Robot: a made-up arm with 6 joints. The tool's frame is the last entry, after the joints.
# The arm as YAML. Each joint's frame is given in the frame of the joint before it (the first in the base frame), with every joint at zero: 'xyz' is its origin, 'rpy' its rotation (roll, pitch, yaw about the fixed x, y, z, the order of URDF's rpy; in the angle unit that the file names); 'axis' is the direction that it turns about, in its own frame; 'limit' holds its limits. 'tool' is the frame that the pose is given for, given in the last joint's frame.
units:
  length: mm
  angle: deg
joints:
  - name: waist
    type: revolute
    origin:
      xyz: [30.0, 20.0, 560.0]
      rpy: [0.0, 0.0, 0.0]
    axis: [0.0, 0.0, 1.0]
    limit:
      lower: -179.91
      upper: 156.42
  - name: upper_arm
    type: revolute
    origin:
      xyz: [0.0, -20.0, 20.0]
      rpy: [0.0, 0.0, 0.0]
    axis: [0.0, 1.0, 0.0]
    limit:
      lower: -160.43
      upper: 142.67
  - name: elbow
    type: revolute
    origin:
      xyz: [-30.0, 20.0, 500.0]
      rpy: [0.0, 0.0, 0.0]
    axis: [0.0, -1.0, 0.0]
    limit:
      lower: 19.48
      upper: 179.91
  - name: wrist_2
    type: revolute
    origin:
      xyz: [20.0, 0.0, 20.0]
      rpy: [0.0, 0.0, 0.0]
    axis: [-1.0, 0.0, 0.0]
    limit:
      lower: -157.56
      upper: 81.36
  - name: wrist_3
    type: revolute
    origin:
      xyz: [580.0, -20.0, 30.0]
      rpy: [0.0, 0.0, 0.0]
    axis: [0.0, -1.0, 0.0]
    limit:
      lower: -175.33
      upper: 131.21
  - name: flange
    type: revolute
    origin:
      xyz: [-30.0, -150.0, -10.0]
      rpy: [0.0, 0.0, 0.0]
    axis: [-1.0, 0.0, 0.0]
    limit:
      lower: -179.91
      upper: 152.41
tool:
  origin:
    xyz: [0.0, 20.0, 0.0]
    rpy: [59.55, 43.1, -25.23]
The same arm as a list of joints. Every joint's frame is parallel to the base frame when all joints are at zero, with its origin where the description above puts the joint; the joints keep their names.
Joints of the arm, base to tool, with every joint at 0 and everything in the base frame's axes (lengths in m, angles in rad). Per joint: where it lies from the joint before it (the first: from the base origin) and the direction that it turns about. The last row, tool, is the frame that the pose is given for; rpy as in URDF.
waist: origin 0.0300 0.0200 0.5600 axis +z
upper_arm: origin 0.0000 -0.0200 0.0200 axis +y
elbow: origin -0.0300 0.0200 0.5000 axis -y
wrist_2: origin 0.0200 0.0000 0.0200 axis -x
wrist_3: origin 0.5800 -0.0200 0.0300 axis -y
flange: origin -0.0300 -0.1500 -0.0100 axis -x
tool: origin 0.0000 0.0200 0.0000 rpy 1.0393 0.7522 -0.4403
Joint limits (rad, base to tool): -3.1400..2.7300 -2.8000..2.4901 0.3400..3.1400 -2.7499..1.4200 -3.0601..2.2900 -3.1400..2.6601

